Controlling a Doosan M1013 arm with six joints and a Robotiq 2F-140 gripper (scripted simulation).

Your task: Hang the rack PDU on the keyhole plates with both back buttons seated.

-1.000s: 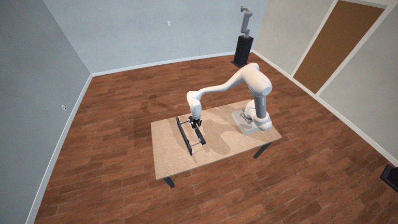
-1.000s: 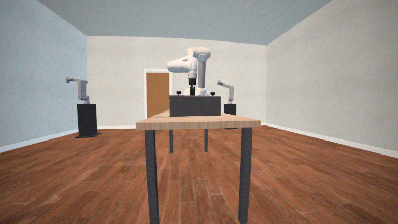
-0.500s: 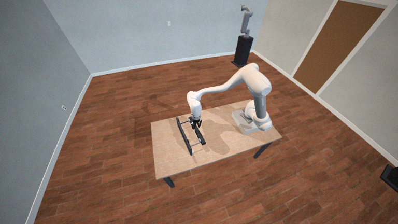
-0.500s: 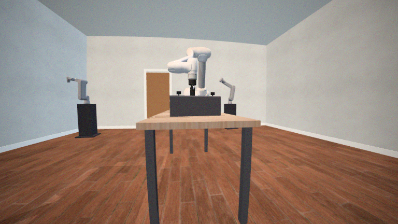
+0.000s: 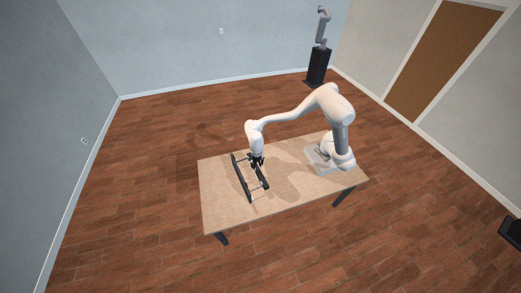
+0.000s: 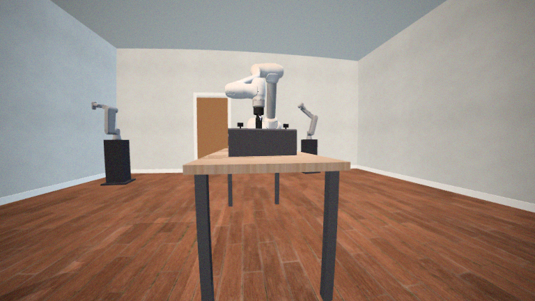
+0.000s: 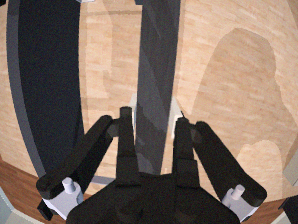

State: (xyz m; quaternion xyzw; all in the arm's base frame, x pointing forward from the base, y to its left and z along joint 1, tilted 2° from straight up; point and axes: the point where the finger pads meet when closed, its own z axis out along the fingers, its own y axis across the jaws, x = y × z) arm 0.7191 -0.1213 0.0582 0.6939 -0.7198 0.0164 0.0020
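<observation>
Right now my hand is 2 cm short of the rack PDU and 2 cm above it. Also, from my hand: mounting panel 16 cm ahead, 1 cm to the right, 4 cm below.
</observation>
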